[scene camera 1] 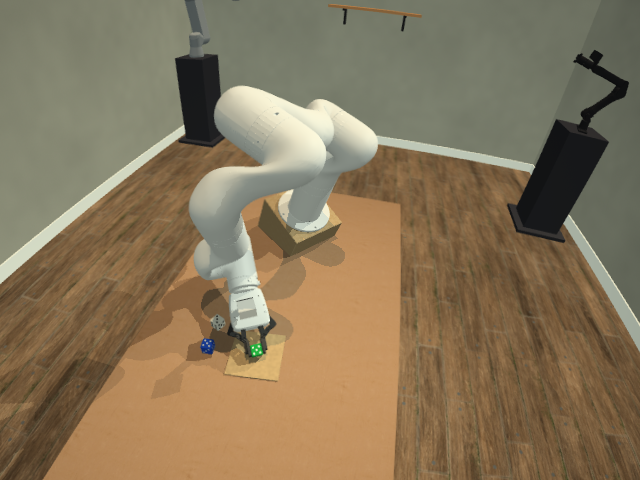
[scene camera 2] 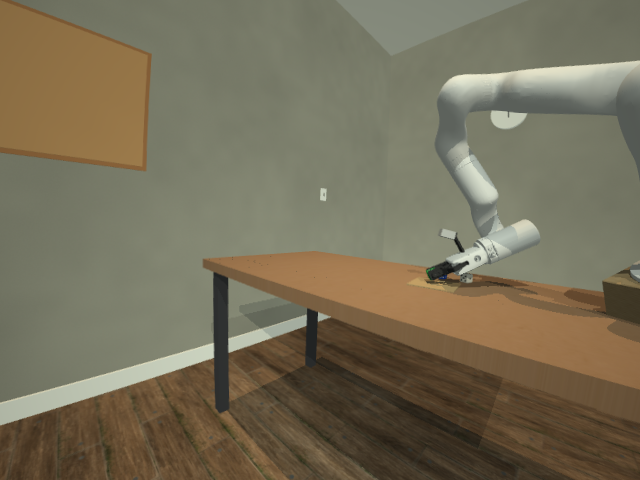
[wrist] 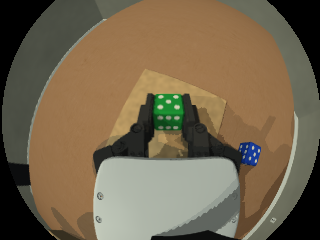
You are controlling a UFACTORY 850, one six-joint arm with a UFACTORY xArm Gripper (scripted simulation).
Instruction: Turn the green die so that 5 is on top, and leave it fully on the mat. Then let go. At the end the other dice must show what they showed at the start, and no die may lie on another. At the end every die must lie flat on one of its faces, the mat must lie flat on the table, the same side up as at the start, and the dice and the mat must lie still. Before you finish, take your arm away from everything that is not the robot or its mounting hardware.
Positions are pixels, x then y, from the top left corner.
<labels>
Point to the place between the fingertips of my gripper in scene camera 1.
257, 355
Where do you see a tan mat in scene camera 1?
266, 367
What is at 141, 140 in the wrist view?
My gripper.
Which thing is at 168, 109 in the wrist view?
A green die.
</labels>
